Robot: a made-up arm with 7 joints. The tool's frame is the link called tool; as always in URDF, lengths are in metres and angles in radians. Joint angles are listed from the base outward.
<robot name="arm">
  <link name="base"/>
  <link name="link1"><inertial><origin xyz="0.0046 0.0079 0.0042"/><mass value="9.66"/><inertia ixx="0.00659" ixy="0" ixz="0" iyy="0.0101" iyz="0.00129" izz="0.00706"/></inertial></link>
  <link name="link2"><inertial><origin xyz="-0.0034 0.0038 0.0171"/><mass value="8.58"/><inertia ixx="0.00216" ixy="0" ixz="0" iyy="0.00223" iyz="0" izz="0.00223"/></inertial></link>
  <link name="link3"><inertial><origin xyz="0.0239 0.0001 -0.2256"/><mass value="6.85"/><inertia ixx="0.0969" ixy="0" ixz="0.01" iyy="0.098" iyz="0" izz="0.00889"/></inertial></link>
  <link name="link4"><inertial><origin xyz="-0.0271 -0.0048 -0.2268"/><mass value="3.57"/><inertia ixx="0.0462" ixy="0" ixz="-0.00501" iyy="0.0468" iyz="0" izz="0.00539"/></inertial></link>
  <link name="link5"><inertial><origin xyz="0.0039 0.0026 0.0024"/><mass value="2.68"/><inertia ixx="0.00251" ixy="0" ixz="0" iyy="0.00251" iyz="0" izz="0.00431"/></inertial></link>
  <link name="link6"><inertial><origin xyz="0.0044 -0.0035 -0.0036"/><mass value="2.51"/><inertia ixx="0.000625" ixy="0" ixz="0" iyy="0.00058" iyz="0" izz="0.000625"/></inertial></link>
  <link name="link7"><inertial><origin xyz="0.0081 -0.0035 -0.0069"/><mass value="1.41"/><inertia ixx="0.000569" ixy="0" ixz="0" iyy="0.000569" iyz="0" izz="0.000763"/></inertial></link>
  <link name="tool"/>
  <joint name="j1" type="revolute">
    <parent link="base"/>
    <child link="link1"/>
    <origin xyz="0 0 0"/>
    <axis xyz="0 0.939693 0.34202"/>
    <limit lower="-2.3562" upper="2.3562"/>
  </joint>
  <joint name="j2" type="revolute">
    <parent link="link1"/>
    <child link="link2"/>
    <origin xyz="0 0 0"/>
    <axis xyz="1 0 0"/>
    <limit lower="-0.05" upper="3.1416"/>
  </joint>
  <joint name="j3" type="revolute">
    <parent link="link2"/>
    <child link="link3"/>
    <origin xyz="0 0 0"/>
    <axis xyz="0 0 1"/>
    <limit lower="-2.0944" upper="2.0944"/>
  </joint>
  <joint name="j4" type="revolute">
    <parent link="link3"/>
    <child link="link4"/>
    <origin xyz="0.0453 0 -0.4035"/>
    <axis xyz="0 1 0"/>
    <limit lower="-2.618" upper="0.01"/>
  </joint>
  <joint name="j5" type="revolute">
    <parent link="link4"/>
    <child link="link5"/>
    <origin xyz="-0.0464 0 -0.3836"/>
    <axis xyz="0 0 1"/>
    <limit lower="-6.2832" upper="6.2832"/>
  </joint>
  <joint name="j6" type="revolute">
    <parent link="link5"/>
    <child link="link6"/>
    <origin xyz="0 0 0"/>
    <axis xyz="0 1 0"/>
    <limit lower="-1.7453" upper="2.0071"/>
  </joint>
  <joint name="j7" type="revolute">
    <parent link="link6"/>
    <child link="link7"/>
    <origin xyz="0 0 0"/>
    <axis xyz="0 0 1"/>
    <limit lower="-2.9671" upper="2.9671"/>
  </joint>
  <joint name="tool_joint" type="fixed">
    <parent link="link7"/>
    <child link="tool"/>
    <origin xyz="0 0 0"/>
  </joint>
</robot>
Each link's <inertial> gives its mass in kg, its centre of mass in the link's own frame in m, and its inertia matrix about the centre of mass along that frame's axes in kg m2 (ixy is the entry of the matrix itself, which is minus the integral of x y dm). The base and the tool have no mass. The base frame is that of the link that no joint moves.
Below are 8 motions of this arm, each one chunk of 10 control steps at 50 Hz.
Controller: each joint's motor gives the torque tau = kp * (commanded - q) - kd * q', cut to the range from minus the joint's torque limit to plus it. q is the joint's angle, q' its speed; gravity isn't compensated. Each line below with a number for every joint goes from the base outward.
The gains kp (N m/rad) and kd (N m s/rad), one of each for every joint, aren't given. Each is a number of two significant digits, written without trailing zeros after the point. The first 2 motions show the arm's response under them.
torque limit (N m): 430 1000 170 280 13 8.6 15
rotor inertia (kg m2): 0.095 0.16 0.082 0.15 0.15 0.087 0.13
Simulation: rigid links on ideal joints. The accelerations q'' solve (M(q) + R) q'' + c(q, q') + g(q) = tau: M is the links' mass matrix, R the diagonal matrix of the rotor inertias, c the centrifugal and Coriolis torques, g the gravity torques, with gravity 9.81 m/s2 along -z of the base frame. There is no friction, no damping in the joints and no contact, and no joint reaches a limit. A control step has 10 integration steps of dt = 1/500 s. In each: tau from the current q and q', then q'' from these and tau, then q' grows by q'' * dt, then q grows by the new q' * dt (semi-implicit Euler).
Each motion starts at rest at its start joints. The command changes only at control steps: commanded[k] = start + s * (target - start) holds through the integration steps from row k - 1 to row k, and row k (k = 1, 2, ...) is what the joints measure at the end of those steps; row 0 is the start. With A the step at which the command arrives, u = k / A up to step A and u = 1 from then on. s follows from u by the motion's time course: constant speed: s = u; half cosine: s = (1 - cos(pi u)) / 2; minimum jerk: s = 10 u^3 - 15 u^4 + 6 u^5; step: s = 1 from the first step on.
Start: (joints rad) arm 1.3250 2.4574 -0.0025 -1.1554 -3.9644 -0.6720 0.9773
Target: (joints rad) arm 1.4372 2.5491 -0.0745 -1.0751 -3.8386 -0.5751 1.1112
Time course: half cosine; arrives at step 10
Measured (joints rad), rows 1 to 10:
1: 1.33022 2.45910 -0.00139 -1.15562 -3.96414 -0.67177 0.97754
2: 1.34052 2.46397 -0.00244 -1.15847 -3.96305 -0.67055 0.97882
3: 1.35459 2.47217 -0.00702 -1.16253 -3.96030 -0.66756 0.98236
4: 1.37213 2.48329 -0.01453 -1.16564 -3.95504 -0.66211 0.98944
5: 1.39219 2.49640 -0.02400 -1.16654 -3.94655 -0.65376 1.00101
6: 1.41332 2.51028 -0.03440 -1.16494 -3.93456 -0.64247 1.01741
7: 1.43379 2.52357 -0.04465 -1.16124 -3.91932 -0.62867 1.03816
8: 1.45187 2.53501 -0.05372 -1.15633 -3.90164 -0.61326 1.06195
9: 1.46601 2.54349 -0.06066 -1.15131 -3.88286 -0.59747 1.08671
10: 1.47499 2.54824 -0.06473 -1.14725 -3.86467 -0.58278 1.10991
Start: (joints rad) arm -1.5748 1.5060 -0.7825 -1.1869 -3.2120 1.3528 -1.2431
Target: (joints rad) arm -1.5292 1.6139 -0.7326 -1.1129 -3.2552 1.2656 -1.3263
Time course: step
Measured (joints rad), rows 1 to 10:
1: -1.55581 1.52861 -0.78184 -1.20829 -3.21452 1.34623 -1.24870
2: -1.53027 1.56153 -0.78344 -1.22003 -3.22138 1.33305 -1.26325
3: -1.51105 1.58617 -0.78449 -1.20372 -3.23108 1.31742 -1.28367
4: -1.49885 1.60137 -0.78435 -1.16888 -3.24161 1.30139 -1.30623
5: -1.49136 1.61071 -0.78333 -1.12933 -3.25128 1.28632 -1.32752
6: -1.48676 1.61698 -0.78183 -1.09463 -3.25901 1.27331 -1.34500
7: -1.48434 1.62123 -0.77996 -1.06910 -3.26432 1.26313 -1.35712
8: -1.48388 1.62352 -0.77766 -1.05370 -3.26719 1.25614 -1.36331
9: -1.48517 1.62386 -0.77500 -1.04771 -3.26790 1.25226 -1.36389
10: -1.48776 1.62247 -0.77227 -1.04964 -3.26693 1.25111 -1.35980
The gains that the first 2 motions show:
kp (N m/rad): 1300 2900 620 550 48 32 46
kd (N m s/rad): 38 71 15 22 2.1 1.6 1.3
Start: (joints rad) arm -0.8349 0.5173 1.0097 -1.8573 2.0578 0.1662 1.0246
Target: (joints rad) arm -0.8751 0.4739 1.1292 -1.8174 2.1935 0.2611 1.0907
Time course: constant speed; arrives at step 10
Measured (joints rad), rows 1 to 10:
1: -0.83386 0.51338 1.01347 -1.85782 2.05863 0.16700 1.02509
2: -0.83123 0.50569 1.02253 -1.85646 2.06147 0.16927 1.02676
3: -0.82828 0.49727 1.03585 -1.85100 2.06701 0.17316 1.03003
4: -0.82588 0.48972 1.05243 -1.84140 2.07552 0.17859 1.03503
5: -0.82449 0.48343 1.07129 -1.82905 2.08684 0.18535 1.04164
6: -0.82416 0.47817 1.09137 -1.81586 2.10057 0.19318 1.04956
7: -0.82476 0.47356 1.11157 -1.80354 2.11609 0.20179 1.05834
8: -0.82612 0.46927 1.13094 -1.79317 2.13274 0.21093 1.06753
9: -0.82821 0.46509 1.14879 -1.78516 2.14988 0.22040 1.07669
10: -0.83105 0.46097 1.16476 -1.77941 2.16694 0.23007 1.08548

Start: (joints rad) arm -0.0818 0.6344 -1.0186 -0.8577 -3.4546 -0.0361 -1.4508
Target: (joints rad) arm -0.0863 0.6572 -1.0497 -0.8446 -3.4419 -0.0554 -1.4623
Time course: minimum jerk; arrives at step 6
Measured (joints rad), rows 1 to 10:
1: -0.08207 0.63258 -1.01979 -0.85424 -3.45452 -0.03609 -1.45080
2: -0.08230 0.63121 -1.02580 -0.85110 -3.45404 -0.03631 -1.45092
3: -0.08213 0.63212 -1.03655 -0.85069 -3.45297 -0.03713 -1.45152
4: -0.08123 0.63493 -1.04918 -0.85157 -3.45126 -0.03880 -1.45293
5: -0.07913 0.63836 -1.05978 -0.85166 -3.44903 -0.04132 -1.45520
6: -0.07573 0.64131 -1.06599 -0.84967 -3.44655 -0.04436 -1.45806
7: -0.07182 0.64366 -1.06892 -0.84575 -3.44405 -0.04750 -1.46101
8: -0.06814 0.64565 -1.07029 -0.84083 -3.44171 -0.05041 -1.46363
9: -0.06511 0.64738 -1.07091 -0.83578 -3.43966 -0.05289 -1.46562
10: -0.06287 0.64882 -1.07106 -0.83126 -3.43803 -0.05484 -1.46681

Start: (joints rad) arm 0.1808 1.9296 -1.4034 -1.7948 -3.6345 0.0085 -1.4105
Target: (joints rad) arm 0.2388 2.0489 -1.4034 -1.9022 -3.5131 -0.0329 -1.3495
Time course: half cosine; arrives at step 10
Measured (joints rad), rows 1 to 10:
1: 0.18123 1.92648 -1.40255 -1.79375 -3.63429 0.00841 -1.41037
2: 0.18295 1.92278 -1.40071 -1.79583 -3.63321 0.00810 -1.40971
3: 0.18651 1.92394 -1.39856 -1.80532 -3.63037 0.00737 -1.40798
4: 0.19202 1.93214 -1.39667 -1.82219 -3.62491 0.00599 -1.40464
5: 0.19923 1.94685 -1.39546 -1.84358 -3.61622 0.00372 -1.39933
6: 0.20755 1.96592 -1.39521 -1.86573 -3.60406 0.00040 -1.39191
7: 0.21624 1.98653 -1.39604 -1.88538 -3.58871 -0.00399 -1.38262
8: 0.22442 2.00586 -1.39791 -1.90040 -3.57096 -0.00928 -1.37204
9: 0.23128 2.02151 -1.40059 -1.90981 -3.55210 -0.01509 -1.36104
10: 0.23609 2.03170 -1.40370 -1.91356 -3.53379 -0.02090 -1.35073

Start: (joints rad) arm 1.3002 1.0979 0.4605 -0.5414 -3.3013 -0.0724 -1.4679
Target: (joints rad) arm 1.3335 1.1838 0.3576 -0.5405 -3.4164 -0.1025 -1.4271
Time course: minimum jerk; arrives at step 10
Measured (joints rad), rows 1 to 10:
1: 1.29688 1.09672 0.45809 -0.54150 -3.30138 -0.07244 -1.46787
2: 1.29117 1.09497 0.44836 -0.54436 -3.30167 -0.07255 -1.46769
3: 1.28556 1.09479 0.43061 -0.54990 -3.30289 -0.07283 -1.46705
4: 1.28141 1.09798 0.40669 -0.55710 -3.30626 -0.07350 -1.46555
5: 1.27953 1.10543 0.38035 -0.56516 -3.31302 -0.07480 -1.46275
6: 1.28009 1.11694 0.35617 -0.57331 -3.32404 -0.07690 -1.45839
7: 1.28259 1.13132 0.33835 -0.58068 -3.33937 -0.07977 -1.45251
8: 1.28608 1.14666 0.32955 -0.58642 -3.35814 -0.08324 -1.44550
9: 1.28949 1.16090 0.33010 -0.59007 -3.37862 -0.08698 -1.43805
10: 1.29215 1.17256 0.33734 -0.59183 -3.39863 -0.09060 -1.43099

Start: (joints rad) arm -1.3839 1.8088 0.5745 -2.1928 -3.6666 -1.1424 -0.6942
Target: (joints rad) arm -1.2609 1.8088 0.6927 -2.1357 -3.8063 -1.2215 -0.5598
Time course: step
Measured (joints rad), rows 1 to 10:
1: -1.32101 1.80972 0.63594 -2.19385 -3.67554 -1.14792 -0.68464
2: -1.28941 1.80677 0.67390 -2.19193 -3.69707 -1.16140 -0.66097
3: -1.27681 1.80529 0.69480 -2.18734 -3.72592 -1.17892 -0.62870
4: -1.27256 1.80551 0.70704 -2.18176 -3.75721 -1.19704 -0.59351
5: -1.27178 1.80639 0.71471 -2.17669 -3.78699 -1.21324 -0.56044
6: -1.27223 1.80720 0.71964 -2.17300 -3.81240 -1.22606 -0.53333
7: -1.27284 1.80769 0.72255 -2.17090 -3.83175 -1.23495 -0.51456
8: -1.27317 1.80792 0.72375 -2.17024 -3.84441 -1.24003 -0.50501
9: -1.27307 1.80797 0.72348 -2.17069 -3.85061 -1.24187 -0.50423
10: -1.27253 1.80791 0.72204 -2.17184 -3.85125 -1.24125 -0.51071

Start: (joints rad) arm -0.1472 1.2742 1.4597 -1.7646 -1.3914 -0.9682 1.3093
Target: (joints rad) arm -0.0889 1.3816 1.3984 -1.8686 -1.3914 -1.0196 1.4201
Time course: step
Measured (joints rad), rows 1 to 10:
1: -0.11927 1.29053 1.45904 -1.76022 -1.39143 -0.97384 1.31687
2: -0.09935 1.31853 1.44822 -1.76084 -1.39263 -0.98572 1.33561
3: -0.09208 1.34445 1.43022 -1.77539 -1.39453 -0.99902 1.36139
4: -0.08928 1.36309 1.41047 -1.80272 -1.39625 -1.01090 1.38983
5: -0.08738 1.37392 1.39266 -1.83638 -1.39710 -1.02012 1.41692
6: -0.08550 1.37846 1.37877 -1.86913 -1.39680 -1.02647 1.43945
7: -0.08369 1.37879 1.36960 -1.89541 -1.39537 -1.03027 1.45534
8: -0.08222 1.37680 1.36519 -1.91226 -1.39312 -1.03206 1.46372
9: -0.08134 1.37390 1.36501 -1.91916 -1.39051 -1.03241 1.46484
10: -0.08110 1.37093 1.36822 -1.91743 -1.38802 -1.03185 1.45985

